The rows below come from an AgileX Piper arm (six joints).
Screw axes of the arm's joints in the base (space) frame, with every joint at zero. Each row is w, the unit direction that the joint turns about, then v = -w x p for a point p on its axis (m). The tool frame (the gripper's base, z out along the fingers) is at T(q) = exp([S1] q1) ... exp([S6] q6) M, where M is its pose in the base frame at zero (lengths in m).
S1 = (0, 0, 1, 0, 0, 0)
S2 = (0, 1, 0, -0.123, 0, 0)
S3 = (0, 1, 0, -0.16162, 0, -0.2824)
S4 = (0.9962, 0, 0.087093, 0, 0.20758, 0)
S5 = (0, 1, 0, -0.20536, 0, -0.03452)
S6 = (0.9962, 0, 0.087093, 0, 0.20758, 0)
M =
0.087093 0 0.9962 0.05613
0 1 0 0
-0.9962 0 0.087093 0.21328
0 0 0 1
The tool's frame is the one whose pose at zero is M.
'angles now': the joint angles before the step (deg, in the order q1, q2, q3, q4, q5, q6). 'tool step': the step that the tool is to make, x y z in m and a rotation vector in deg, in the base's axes. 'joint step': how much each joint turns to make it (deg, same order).
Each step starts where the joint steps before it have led.
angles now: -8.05 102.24 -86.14 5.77 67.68 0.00
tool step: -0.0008 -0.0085 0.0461 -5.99 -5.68 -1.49
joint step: -0.01 -2.27 -6.90 -5.77 2.60 2.34
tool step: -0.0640 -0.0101 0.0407 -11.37 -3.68 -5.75
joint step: 0.01 -13.63 8.32 -12.78 0.68 5.91
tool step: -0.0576 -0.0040 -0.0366 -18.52 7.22 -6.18
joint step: 4.52 -9.74 20.05 -23.10 0.20 12.89
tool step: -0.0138 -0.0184 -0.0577 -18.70 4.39 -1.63
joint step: 0.62 1.58 16.53 -23.82 -4.36 16.85
